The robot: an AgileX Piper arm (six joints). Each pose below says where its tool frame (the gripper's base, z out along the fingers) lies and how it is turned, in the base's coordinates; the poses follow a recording.
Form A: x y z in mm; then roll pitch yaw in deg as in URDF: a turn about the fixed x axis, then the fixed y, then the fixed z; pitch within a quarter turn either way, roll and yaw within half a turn.
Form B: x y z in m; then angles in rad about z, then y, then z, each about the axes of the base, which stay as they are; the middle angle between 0 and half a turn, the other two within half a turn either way. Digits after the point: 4 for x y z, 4 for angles.
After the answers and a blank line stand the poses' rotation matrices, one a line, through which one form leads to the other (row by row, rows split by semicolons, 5 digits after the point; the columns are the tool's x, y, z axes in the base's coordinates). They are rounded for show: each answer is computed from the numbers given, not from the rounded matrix.
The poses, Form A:
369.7 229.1 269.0 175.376 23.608 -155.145
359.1 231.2 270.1 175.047 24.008 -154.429
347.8 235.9 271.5 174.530 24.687 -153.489
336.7 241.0 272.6 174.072 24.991 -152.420
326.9 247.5 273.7 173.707 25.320 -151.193
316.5 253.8 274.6 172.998 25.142 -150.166
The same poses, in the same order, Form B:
0.3697 0.2291 0.2690 0.1824 2.7222 0.6331
0.3591 0.2312 0.2701 0.1915 2.7143 0.6562
0.3478 0.2359 0.2715 0.2045 2.7009 0.6881
0.3367 0.2410 0.2726 0.2180 2.6941 0.7224
0.3269 0.2475 0.2737 0.2277 2.6871 0.7551
0.3165 0.2538 0.2746 0.2541 2.6872 0.8021

-0.83143 -0.44825 0.32831; -0.38515 0.89085 0.24093; -0.40048 0.07387 -0.91332
-0.82401 -0.46170 0.32838; -0.39429 0.88352 0.25284; -0.40686 0.07887 -0.91008
-0.81306 -0.47996 0.32949; -0.40557 0.87300 0.27088; -0.41766 0.08661 -0.90447
-0.80338 -0.49919 0.32465; -0.41964 0.86142 0.28610; -0.42248 0.09361 -0.90153
-0.79207 -0.52003 0.31967; -0.43557 0.84838 0.30089; -0.42767 0.09908 -0.89849
-0.78528 -0.53871 0.30516; -0.45036 0.83523 0.31554; -0.42486 0.11035 -0.89851

